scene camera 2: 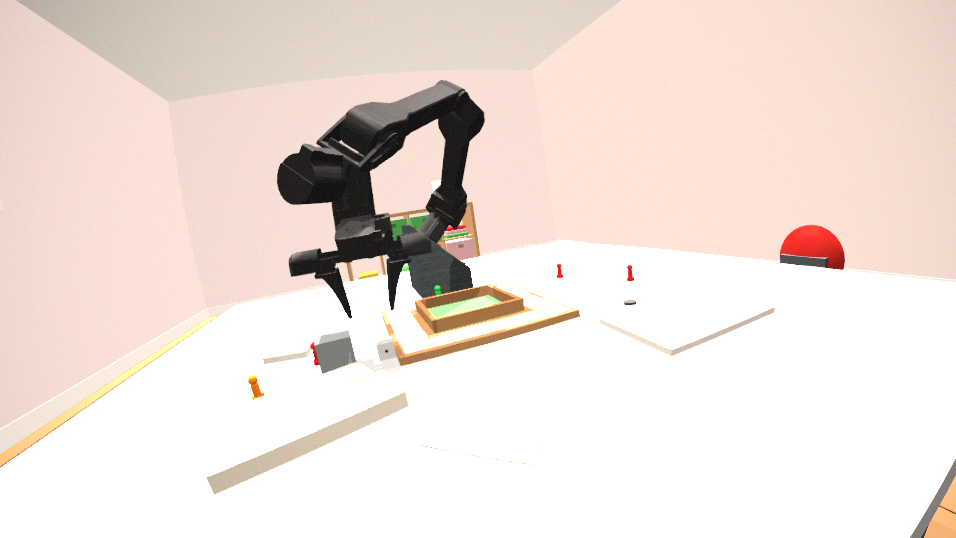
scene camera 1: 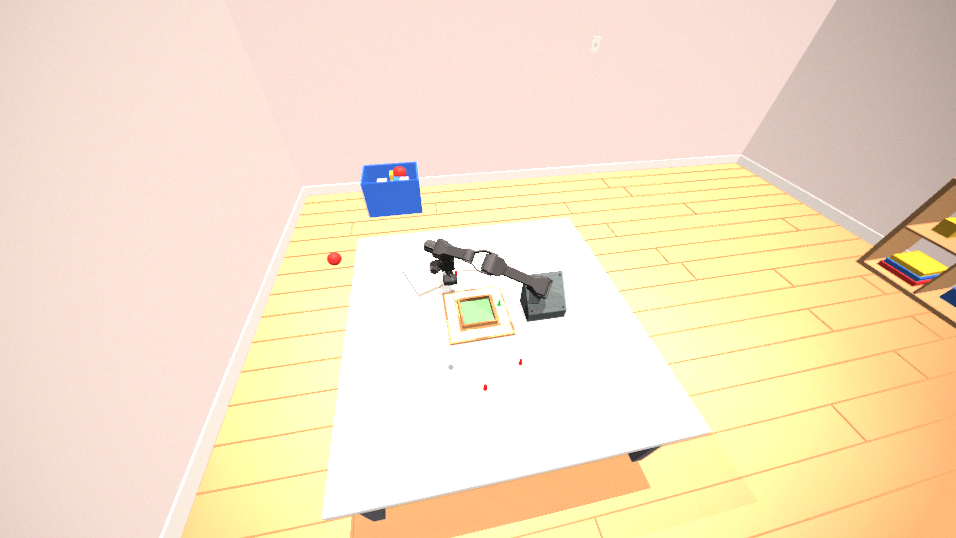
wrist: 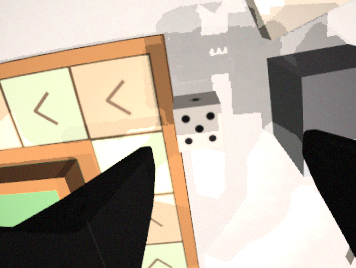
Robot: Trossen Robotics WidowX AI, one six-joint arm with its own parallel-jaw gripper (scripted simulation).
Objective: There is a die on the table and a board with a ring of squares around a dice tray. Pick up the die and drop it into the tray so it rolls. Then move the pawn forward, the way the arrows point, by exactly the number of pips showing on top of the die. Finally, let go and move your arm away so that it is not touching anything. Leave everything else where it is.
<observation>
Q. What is the gripper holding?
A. Nothing.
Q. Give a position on a white die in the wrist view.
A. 198, 117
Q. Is the gripper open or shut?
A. Open.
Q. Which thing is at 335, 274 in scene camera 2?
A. The gripper.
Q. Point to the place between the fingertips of the gripper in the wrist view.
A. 228, 149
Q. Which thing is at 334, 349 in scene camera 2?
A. A grey block.
</observation>
